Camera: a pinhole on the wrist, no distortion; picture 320 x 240 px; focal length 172.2 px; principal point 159.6 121.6 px. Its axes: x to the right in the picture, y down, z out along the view. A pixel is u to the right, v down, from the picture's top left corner.
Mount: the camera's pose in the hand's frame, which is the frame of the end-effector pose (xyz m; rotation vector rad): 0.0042 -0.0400 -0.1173 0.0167 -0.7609 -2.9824
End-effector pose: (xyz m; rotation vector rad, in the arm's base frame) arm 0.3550 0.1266 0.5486 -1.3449 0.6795 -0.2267
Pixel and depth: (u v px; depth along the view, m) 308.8 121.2 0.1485
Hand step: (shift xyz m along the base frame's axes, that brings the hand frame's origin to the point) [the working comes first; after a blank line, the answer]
In the camera's frame: 0.1287 -0.0003 0.1485

-0.0986 0.0836 0.0202
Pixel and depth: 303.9 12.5 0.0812
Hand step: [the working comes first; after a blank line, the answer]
In the camera's frame: 0.0680 -0.0514 0.0812

-0.1034 -0.0121 -0.0201
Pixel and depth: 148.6 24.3 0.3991
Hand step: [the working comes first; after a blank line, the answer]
In the camera's frame: -0.0255 -0.2255 0.3991

-0.0033 0.1819 -0.3241
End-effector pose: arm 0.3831 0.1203 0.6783 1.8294 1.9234 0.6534
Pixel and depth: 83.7 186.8 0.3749
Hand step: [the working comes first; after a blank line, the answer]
In the camera's frame: -0.1652 0.1419 0.3749

0.1742 0.1840 -0.2058
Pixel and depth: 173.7 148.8 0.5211
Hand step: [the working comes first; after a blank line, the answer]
In the camera's frame: 0.0427 0.0823 0.5211

0.3339 -0.0212 -0.2293
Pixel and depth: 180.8 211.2 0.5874
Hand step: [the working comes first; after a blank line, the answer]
In the camera's frame: 0.0723 0.3056 0.5874

0.2978 -0.0351 -0.4609
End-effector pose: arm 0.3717 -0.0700 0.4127 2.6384 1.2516 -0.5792
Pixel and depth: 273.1 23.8 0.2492
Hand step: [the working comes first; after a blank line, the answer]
In the camera's frame: 0.1643 -0.1415 0.2492

0.0391 -0.2566 0.0370
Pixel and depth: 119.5 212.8 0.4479
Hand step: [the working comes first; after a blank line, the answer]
In the camera's frame: -0.1043 0.2372 0.4479

-0.0638 -0.0243 -0.3994
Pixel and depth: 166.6 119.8 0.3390
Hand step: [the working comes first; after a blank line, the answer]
In the camera's frame: 0.0138 -0.0035 0.3390

0.0364 -0.1472 -0.1573
